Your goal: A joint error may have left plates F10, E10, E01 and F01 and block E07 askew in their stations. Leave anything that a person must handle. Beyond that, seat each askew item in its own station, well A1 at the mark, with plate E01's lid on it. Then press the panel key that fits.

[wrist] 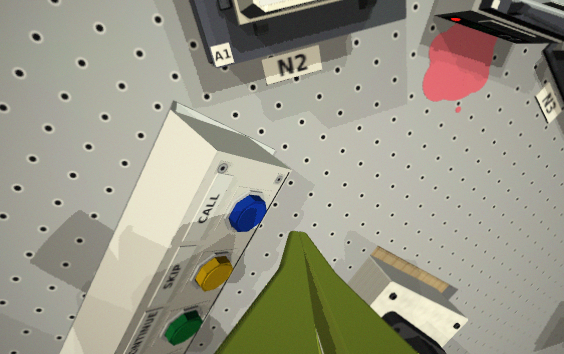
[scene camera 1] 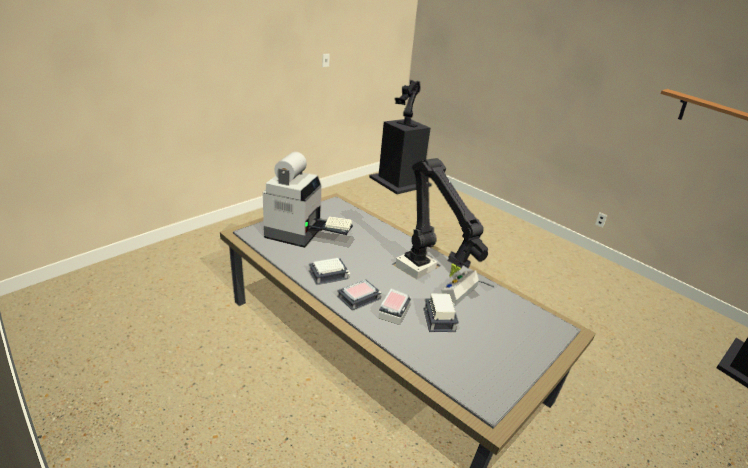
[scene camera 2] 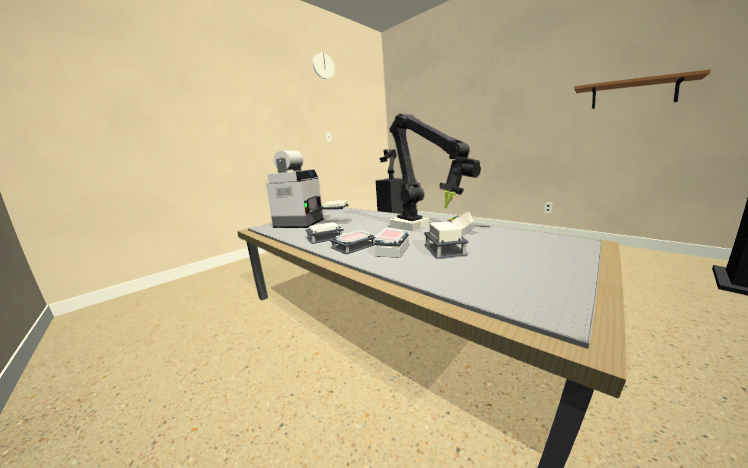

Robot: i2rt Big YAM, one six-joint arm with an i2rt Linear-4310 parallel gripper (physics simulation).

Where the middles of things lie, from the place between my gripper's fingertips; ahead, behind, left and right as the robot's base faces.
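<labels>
The yellow SKIP button [wrist: 214,273] sits 70 mm behind my hand, 20 mm to the right of it and 70 mm below it. Measured from my hand again, the green CONTINUE button [wrist: 185,326] is 120 mm behind, 40 mm to the right and 70 mm below, while the N2 label [wrist: 307,60] is 70 mm ahead, 10 mm to the left and 130 mm below. And there's the blue CALL button [wrist: 247,213], which you'd find 20 mm behind my hand, 10 mm to the right of it and 70 mm below it.
</labels>
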